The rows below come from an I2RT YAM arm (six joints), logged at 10 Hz.
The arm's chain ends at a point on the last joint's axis. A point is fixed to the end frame.
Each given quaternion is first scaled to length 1.
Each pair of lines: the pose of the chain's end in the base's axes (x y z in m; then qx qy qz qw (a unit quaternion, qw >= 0)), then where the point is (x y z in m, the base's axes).
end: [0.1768, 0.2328, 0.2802, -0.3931, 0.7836, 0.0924, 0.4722]
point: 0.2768 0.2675 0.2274
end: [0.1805, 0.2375, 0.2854, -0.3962, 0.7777, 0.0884, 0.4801]
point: 0.2815 0.2726 0.2348
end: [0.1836, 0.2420, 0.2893, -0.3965, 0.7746, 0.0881, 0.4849]
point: 0.2851 0.2774 0.2399
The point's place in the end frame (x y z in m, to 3 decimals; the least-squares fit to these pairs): 0.000 -0.035 0.113
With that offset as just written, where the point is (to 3 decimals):
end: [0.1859, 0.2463, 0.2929, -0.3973, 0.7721, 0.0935, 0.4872]
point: 0.287 0.283 0.244
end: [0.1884, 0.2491, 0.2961, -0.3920, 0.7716, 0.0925, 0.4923]
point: 0.290 0.285 0.248
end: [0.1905, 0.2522, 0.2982, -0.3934, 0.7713, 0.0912, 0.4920]
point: 0.293 0.288 0.250
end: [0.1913, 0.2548, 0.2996, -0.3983, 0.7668, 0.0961, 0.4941]
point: 0.293 0.293 0.252
